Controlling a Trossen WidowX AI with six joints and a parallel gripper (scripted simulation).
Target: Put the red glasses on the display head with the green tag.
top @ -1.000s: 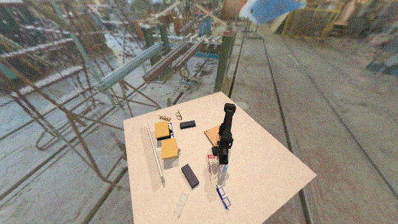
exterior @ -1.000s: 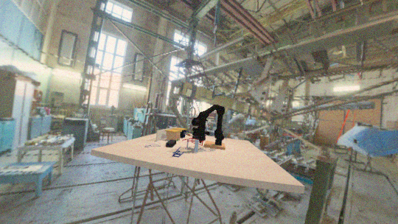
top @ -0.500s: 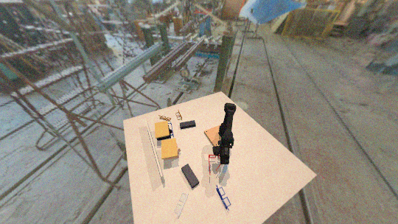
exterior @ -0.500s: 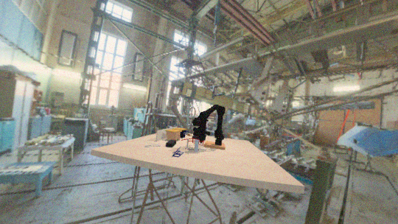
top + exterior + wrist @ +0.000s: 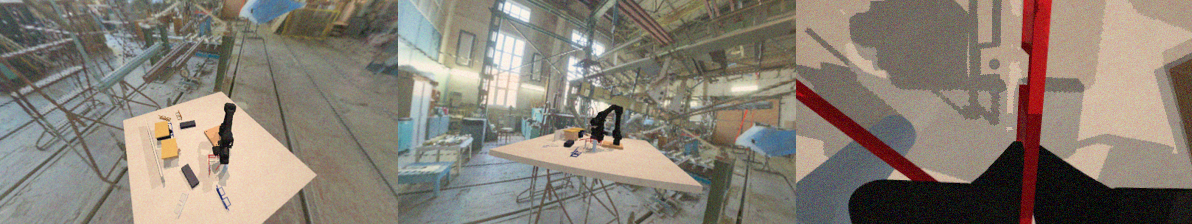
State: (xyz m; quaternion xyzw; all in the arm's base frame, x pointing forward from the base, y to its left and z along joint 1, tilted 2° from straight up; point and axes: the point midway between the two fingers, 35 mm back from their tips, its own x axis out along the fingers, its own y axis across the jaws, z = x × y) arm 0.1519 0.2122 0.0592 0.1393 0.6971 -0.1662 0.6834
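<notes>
Now: the post 12 cm ahead of my gripper tip, 3 cm to the left of it and 4 cm below it. From my gripper tip the other things lie so: long white bar: 48 cm ahead, 32 cm to the right; then pale blue piece: 2 cm ahead, 9 cm to the left, 1 cm below.
</notes>
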